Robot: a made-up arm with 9 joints. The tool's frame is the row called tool.
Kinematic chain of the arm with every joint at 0, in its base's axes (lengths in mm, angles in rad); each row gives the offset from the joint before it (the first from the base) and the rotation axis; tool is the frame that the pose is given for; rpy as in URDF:
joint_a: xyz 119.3 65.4 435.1 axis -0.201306 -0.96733 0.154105
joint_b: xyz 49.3 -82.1 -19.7 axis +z
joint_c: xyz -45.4 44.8 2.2 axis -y
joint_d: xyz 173 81.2 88.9 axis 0.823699 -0.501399 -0.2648
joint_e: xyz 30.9 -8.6 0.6 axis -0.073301 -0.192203 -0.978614
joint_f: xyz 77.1 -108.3 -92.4 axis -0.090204 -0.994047 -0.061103
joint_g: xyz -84 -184.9 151.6 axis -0.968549 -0.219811 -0.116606
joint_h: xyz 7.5 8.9 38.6 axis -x
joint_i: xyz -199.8 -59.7 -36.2 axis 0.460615 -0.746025 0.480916
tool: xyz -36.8 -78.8 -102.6 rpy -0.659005 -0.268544 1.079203
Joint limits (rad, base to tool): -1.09..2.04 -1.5..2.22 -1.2..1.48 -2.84..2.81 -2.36..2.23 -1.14..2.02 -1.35..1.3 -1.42..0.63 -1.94..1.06
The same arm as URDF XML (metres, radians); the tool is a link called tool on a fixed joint. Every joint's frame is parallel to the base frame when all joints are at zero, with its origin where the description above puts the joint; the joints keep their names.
<robot name="arm">
  <link name="base_link"/>
  <link name="link1"/>
  <link name="link2"/>
  <link name="link3"/>
  <link name="link4"/>
  <link name="link5"/>
  <link name="link6"/>
  <link name="link7"/>
  <link name="link8"/>
  <link name="link9"/>
  <link name="tool"/>
  <joint name="joint_a" type="revolute">
    <parent link="base_link"/>
    <child link="link1"/>
    <origin xyz="0.1193 0.0654 0.4351" rpy="0 0 0"/>
    <axis xyz="-0.201306 -0.96733 0.154105"/>
    <limit lower="-1.09" upper="2.04"/>
  </joint>
  <joint name="joint_b" type="revolute">
    <parent link="link1"/>
    <child link="link2"/>
    <origin xyz="0.0493 -0.0821 -0.0197" rpy="0 0 0"/>
    <axis xyz="0 0 1"/>
    <limit lower="-1.5" upper="2.22"/>
  </joint>
  <joint name="joint_c" type="revolute">
    <parent link="link2"/>
    <child link="link3"/>
    <origin xyz="-0.0454 0.0448 0.0022" rpy="0 0 0"/>
    <axis xyz="0 -1 0"/>
    <limit lower="-1.2" upper="1.48"/>
  </joint>
  <joint name="joint_d" type="revolute">
    <parent link="link3"/>
    <child link="link4"/>
    <origin xyz="0.173 0.0812 0.0889" rpy="0 0 0"/>
    <axis xyz="0.823699 -0.501399 -0.2648"/>
    <limit lower="-2.84" upper="2.81"/>
  </joint>
  <joint name="joint_e" type="revolute">
    <parent link="link4"/>
    <child link="link5"/>
    <origin xyz="0.0309 -0.0086 0.0006" rpy="0 0 0"/>
    <axis xyz="-0.073301 -0.192203 -0.978614"/>
    <limit lower="-2.36" upper="2.23"/>
  </joint>
  <joint name="joint_f" type="revolute">
    <parent link="link5"/>
    <child link="link6"/>
    <origin xyz="0.0771 -0.1083 -0.0924" rpy="0 0 0"/>
    <axis xyz="-0.090204 -0.994047 -0.061103"/>
    <limit lower="-1.14" upper="2.02"/>
  </joint>
  <joint name="joint_g" type="revolute">
    <parent link="link6"/>
    <child link="link7"/>
    <origin xyz="-0.084 -0.1849 0.1516" rpy="0 0 0"/>
    <axis xyz="-0.968549 -0.219811 -0.116606"/>
    <limit lower="-1.35" upper="1.3"/>
  </joint>
  <joint name="joint_h" type="revolute">
    <parent link="link7"/>
    <child link="link8"/>
    <origin xyz="0.0075 0.0089 0.0386" rpy="0 0 0"/>
    <axis xyz="-1 0 0"/>
    <limit lower="-1.42" upper="0.63"/>
  </joint>
  <joint name="joint_i" type="revolute">
    <parent link="link8"/>
    <child link="link9"/>
    <origin xyz="-0.1998 -0.0597 -0.0362" rpy="0 0 0"/>
    <axis xyz="0.460615 -0.746025 0.480916"/>
    <limit lower="-1.94" upper="1.06"/>
  </joint>
  <joint name="tool_joint" type="fixed">
    <parent link="link9"/>
    <child link="tool"/>
    <origin xyz="-0.0368 -0.0788 -0.1026" rpy="-0.659 -0.2685 1.0792"/>
  </joint>
</robot>

